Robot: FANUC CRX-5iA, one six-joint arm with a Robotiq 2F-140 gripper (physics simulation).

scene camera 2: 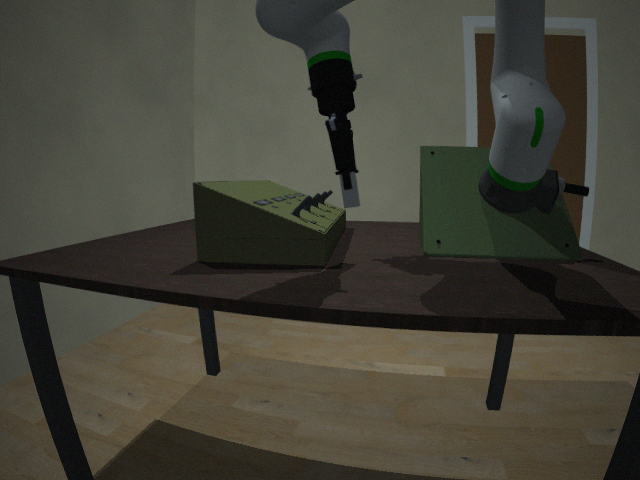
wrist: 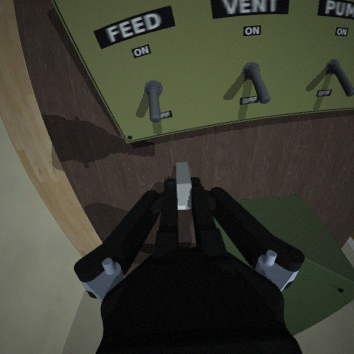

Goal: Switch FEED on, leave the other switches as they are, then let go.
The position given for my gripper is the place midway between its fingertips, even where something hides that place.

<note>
In view: my gripper (scene camera 2: 352, 207).
My gripper shows as well in the wrist view (wrist: 181, 171).
</note>
